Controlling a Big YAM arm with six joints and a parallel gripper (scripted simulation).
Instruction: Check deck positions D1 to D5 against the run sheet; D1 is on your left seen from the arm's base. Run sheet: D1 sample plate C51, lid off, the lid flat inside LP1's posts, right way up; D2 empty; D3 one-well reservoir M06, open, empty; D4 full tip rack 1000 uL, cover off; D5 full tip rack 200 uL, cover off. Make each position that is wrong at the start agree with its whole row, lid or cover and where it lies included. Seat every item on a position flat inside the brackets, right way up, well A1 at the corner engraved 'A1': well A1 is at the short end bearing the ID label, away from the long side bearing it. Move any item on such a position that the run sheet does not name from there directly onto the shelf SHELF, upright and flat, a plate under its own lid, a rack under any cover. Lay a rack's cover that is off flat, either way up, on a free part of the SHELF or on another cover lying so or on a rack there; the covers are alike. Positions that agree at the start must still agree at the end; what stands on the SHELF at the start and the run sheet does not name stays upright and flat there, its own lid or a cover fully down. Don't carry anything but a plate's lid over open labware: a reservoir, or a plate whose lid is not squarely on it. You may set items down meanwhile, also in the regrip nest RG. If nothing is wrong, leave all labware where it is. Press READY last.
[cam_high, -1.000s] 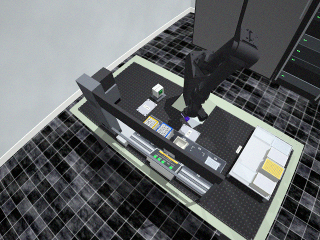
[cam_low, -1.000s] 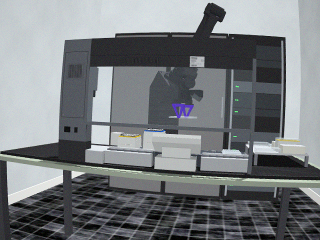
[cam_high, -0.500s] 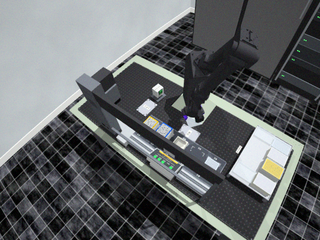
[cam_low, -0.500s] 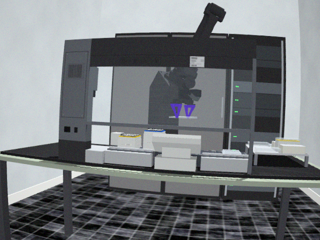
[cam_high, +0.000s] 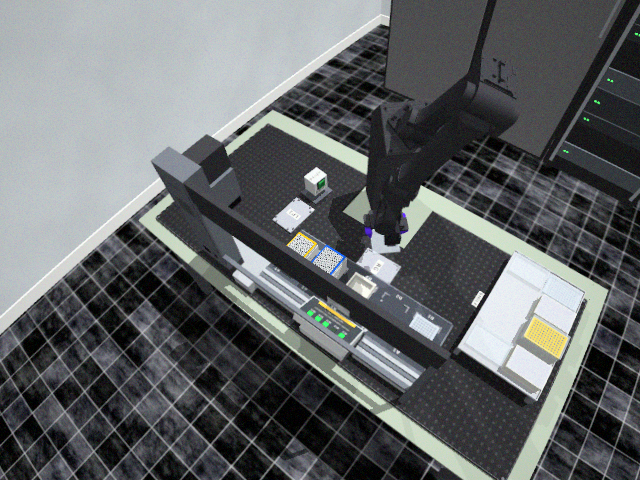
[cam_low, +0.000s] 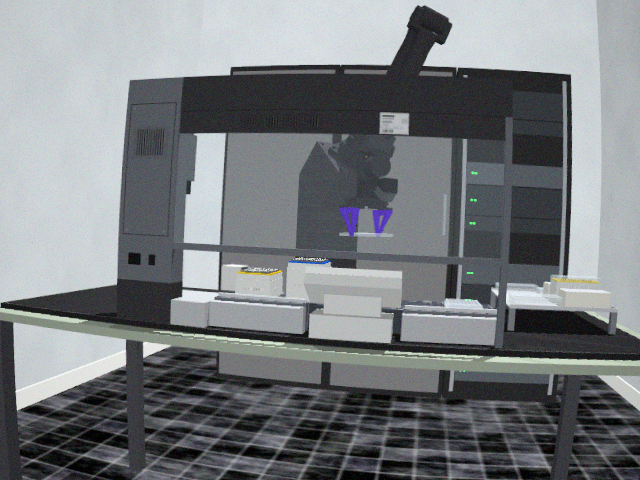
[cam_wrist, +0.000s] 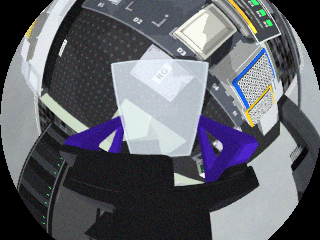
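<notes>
Now: hand right at the clear plate lid. From my hand the other things lie so: blue-rimmed tip rack (20 cm ahead, 10 cm below, 4 cm to the right); white reservoir (16 cm below, 15 cm ahead, 6 cm to the left); yellow-rimmed tip rack (24 cm ahead, 16 cm to the right, 12 cm below).
</notes>
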